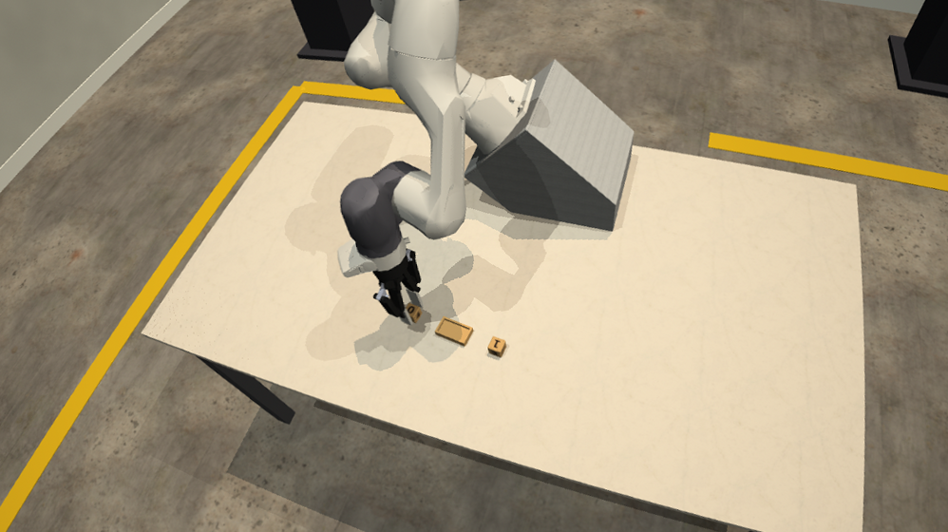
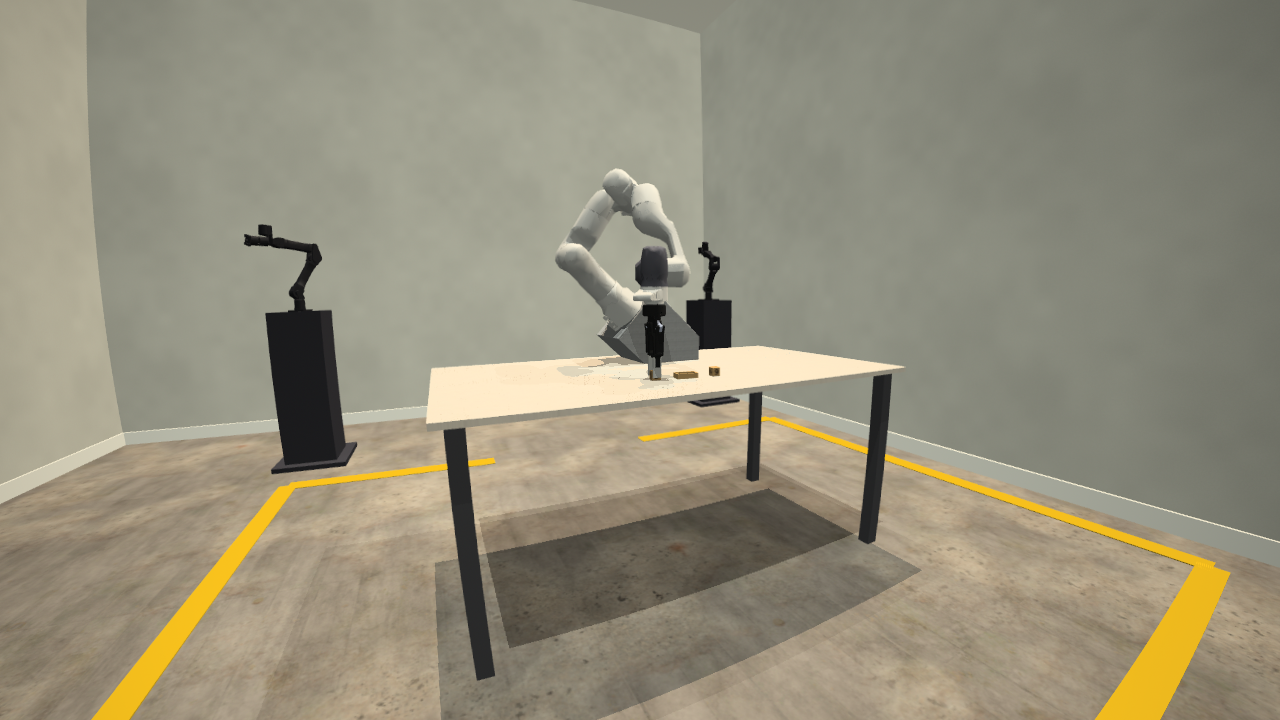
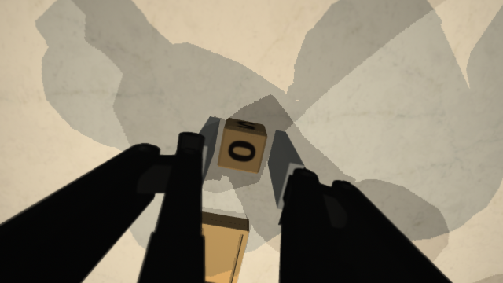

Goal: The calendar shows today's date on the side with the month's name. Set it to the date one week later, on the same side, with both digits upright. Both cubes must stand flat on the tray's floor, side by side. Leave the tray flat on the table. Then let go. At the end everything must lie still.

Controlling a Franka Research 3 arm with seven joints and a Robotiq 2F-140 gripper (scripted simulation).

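Now: hand 3 cm above the wooden digit cube. The rest, counted from my hand: wooden tray (11 cm to the left, 3 cm below, 2 cm ahead).
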